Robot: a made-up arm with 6 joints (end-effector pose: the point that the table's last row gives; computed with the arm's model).
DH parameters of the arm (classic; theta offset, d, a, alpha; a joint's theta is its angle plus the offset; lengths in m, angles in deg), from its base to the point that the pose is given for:
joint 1: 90 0.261 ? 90
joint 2: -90 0.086 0.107 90
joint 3: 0 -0.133 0.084 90
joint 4: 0 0.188 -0.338 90
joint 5: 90 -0.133 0.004 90
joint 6: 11.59 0 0.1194 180
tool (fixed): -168.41 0.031 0 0
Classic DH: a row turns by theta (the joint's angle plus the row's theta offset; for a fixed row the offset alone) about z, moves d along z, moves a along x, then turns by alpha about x.
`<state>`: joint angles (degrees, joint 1 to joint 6).
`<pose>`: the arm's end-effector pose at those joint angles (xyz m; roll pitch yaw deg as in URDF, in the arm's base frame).
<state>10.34 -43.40 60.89 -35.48 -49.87 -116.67</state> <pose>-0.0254 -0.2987 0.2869 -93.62 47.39 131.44</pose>
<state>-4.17 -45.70 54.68 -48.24 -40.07 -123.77</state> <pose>-0.0335 -0.3197 0.3109 -70.39 42.49 134.94</pose>
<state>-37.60 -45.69 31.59 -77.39 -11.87 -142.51</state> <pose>-0.1516 -0.3550 0.2195 -41.85 9.26 127.53</pose>
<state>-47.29 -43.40 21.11 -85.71 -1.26 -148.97</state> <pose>-0.2154 -0.3149 0.1468 -42.90 -4.81 123.57</pose>
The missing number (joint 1, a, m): 0.084
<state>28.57 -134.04 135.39 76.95 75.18 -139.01</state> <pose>0.2368 -0.3411 0.2490 162.60 49.28 -15.28</pose>
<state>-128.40 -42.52 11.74 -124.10 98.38 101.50</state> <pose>-0.1891 0.1754 0.0296 -71.06 67.21 175.50</pose>
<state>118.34 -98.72 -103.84 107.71 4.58 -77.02</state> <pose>-0.1840 0.0994 -0.3123 -170.48 -18.02 -64.72</pose>
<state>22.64 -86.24 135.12 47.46 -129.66 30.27</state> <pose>0.1759 -0.1414 -0.0368 -62.34 12.26 -78.49</pose>
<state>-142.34 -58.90 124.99 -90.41 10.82 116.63</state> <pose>-0.2869 -0.0442 0.3850 21.18 -8.35 -137.11</pose>
